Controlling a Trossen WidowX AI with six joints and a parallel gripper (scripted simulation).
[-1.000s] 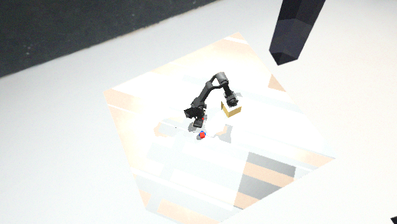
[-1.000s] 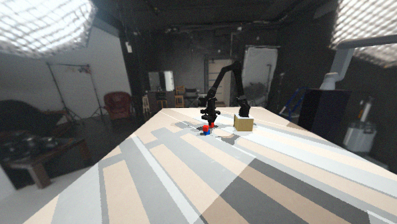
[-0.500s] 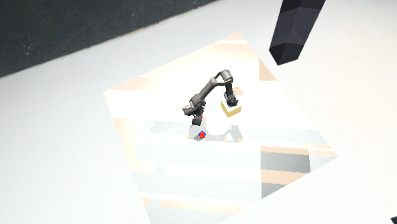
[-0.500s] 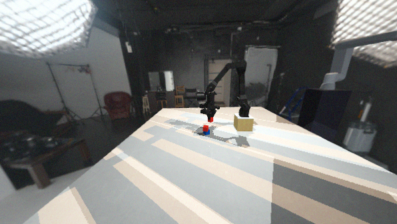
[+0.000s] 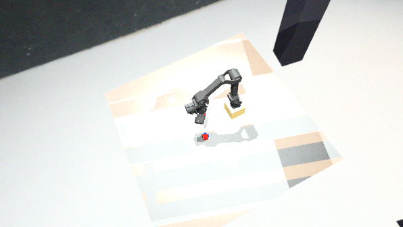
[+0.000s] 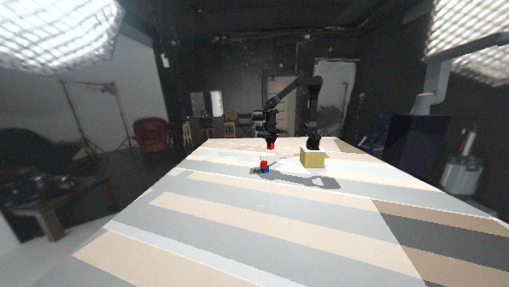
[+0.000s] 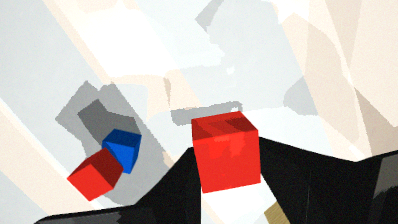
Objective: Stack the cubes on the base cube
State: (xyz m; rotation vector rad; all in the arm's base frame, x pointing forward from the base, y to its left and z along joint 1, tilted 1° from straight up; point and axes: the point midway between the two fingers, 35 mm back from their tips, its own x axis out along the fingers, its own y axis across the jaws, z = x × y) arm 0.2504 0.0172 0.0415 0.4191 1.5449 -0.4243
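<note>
The blue cube lies 110 mm to the left of my gripper tip, 100 mm below it and 20 mm ahead of it.
</note>
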